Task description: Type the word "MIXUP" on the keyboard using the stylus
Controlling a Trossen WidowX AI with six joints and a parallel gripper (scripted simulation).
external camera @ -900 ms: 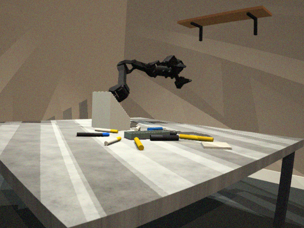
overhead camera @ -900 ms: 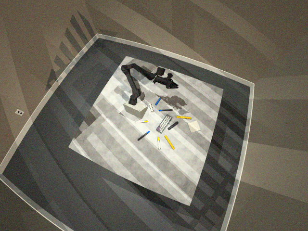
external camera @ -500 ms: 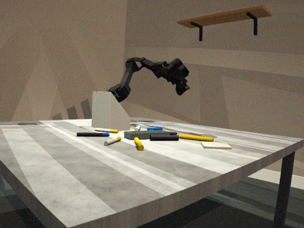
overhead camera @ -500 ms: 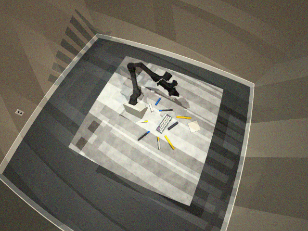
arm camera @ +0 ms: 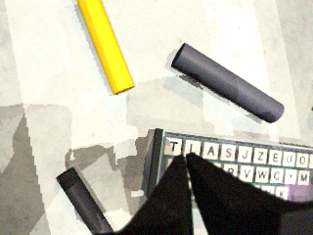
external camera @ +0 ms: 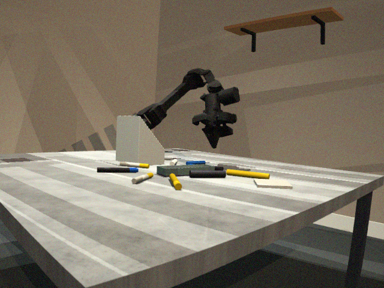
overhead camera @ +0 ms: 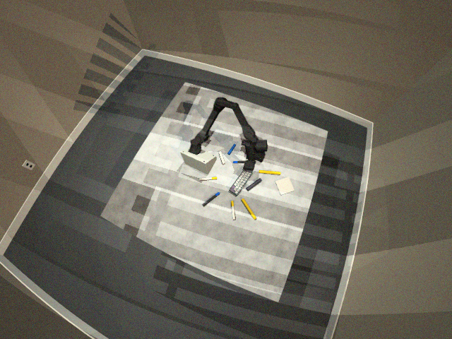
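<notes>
Now: gripper tip 18 cm past the blue stylus, 15 cm to the right of it and 8 cm above it. Also, from my gripper tip: black cylinder: 8 cm to the right, 8 cm below, 5 cm ahead; yellow marker: 12 cm ahead, 8 cm below, 4 cm to the left; notepad: 25 cm ahead, 9 cm below, 2 cm to the right.
</notes>
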